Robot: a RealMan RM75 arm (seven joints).
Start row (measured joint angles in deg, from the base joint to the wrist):
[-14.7, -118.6, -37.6, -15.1, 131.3, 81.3, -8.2]
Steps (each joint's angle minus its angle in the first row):
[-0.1, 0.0, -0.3, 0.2, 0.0, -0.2, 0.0]
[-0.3, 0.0, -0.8, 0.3, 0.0, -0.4, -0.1]
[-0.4, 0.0, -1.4, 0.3, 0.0, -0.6, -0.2]
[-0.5, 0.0, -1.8, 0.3, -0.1, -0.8, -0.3]
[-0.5, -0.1, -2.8, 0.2, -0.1, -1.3, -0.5]
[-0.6, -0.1, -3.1, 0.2, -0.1, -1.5, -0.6]
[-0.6, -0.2, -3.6, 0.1, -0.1, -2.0, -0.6]
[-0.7, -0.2, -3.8, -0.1, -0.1, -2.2, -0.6]
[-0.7, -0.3, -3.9, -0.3, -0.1, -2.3, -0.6]
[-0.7, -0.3, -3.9, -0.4, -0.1, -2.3, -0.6]
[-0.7, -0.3, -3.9, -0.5, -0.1, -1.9, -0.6]
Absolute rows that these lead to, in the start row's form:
[-14.8, -118.6, -37.9, -14.9, 131.3, 81.1, -8.2]
[-15.0, -118.6, -38.4, -14.8, 131.3, 80.9, -8.3]
[-15.1, -118.6, -39.0, -14.8, 131.3, 80.7, -8.4]
[-15.2, -118.6, -39.4, -14.8, 131.2, 80.5, -8.5]
[-15.2, -118.7, -40.4, -14.9, 131.2, 80.0, -8.7]
[-15.3, -118.7, -40.7, -14.9, 131.2, 79.8, -8.8]
[-15.3, -118.8, -41.2, -15.0, 131.2, 79.3, -8.8]
[-15.4, -118.8, -41.4, -15.2, 131.2, 79.1, -8.8]
[-15.4, -118.9, -41.5, -15.4, 131.2, 79.0, -8.8]
[-15.4, -118.9, -41.5, -15.5, 131.2, 79.0, -8.8]
[-15.4, -118.9, -41.5, -15.6, 131.2, 79.4, -8.8]

